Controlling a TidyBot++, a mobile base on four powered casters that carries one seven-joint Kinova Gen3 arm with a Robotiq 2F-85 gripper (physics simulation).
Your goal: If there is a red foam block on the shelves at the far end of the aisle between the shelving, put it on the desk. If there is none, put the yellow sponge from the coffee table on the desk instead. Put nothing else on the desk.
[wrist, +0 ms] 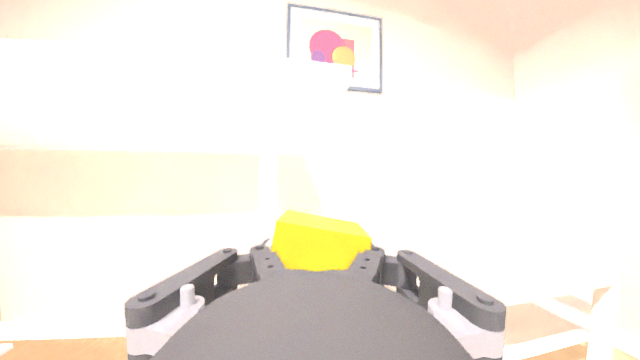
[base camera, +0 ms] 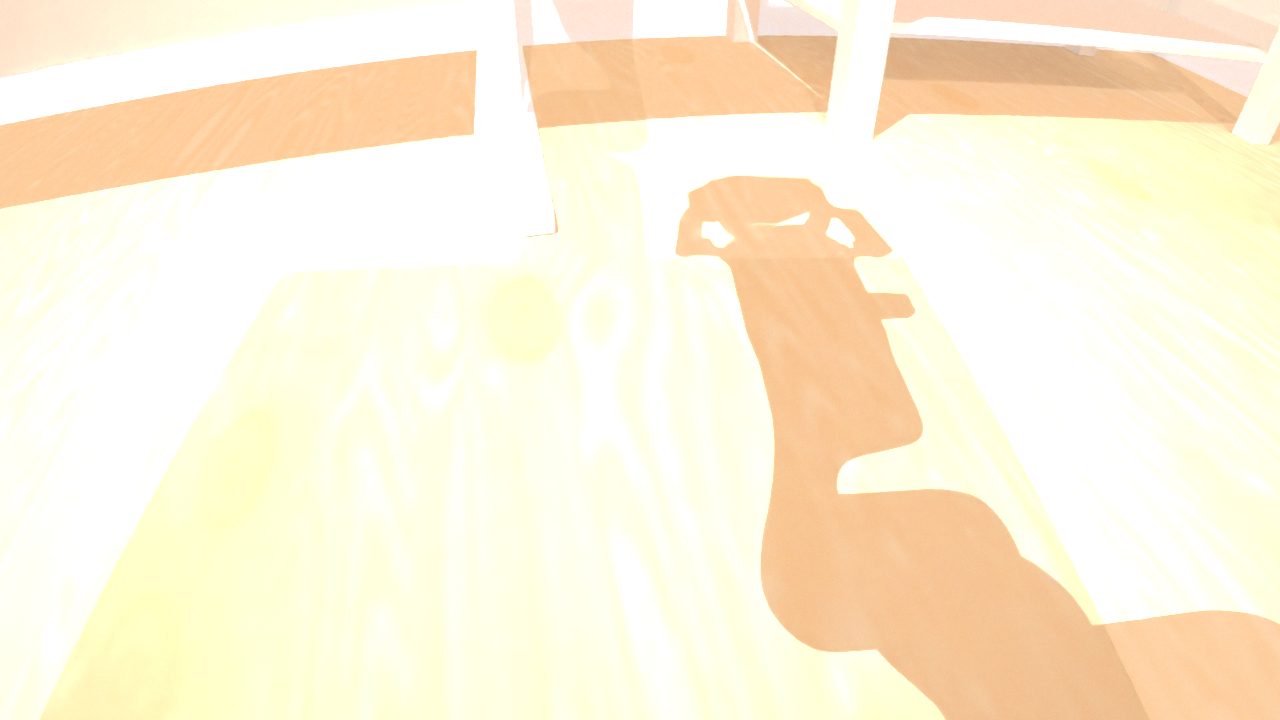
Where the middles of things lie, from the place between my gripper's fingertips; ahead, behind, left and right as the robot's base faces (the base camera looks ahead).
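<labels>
The yellow sponge [wrist: 305, 241] has my hand 20 mm past it and 20 mm above it, and going by their middles, of the things named here that sponge is the nearest to my hand. Then there's a framed picture [wrist: 356, 40], and counting from my hand it's 870 mm ahead, 100 mm to the right and 780 mm above.
</labels>
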